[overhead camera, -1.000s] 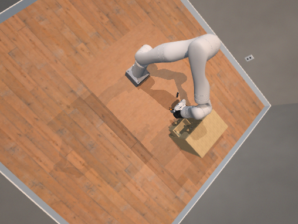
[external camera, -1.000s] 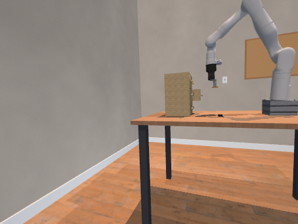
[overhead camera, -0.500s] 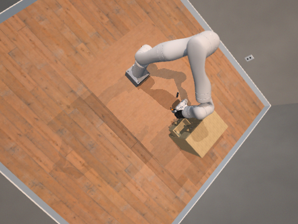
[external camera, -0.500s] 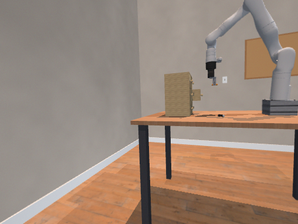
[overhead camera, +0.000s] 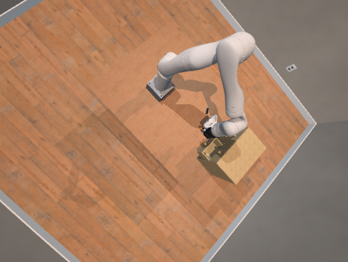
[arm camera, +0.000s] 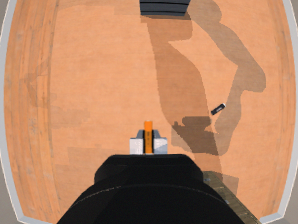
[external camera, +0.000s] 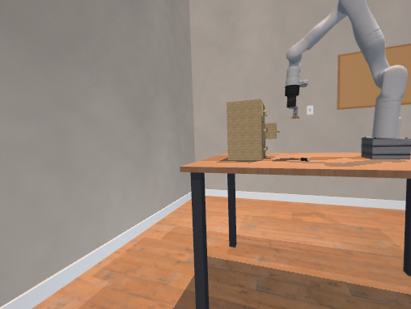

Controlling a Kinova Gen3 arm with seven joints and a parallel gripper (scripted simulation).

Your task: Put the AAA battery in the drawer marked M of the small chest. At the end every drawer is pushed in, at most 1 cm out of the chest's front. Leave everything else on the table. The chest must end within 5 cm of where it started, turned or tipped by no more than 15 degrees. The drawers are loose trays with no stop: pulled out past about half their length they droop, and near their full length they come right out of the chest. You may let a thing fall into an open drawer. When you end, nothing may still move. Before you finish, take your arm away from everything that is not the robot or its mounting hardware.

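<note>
Now: hand 190 mm short of the drawer, 110 mm above it and 10 mm to the left of it. Also, from my hand: AAA battery: 10 mm below; then black battery: 240 mm below, 210 mm to the left, 40 mm behind.
</note>
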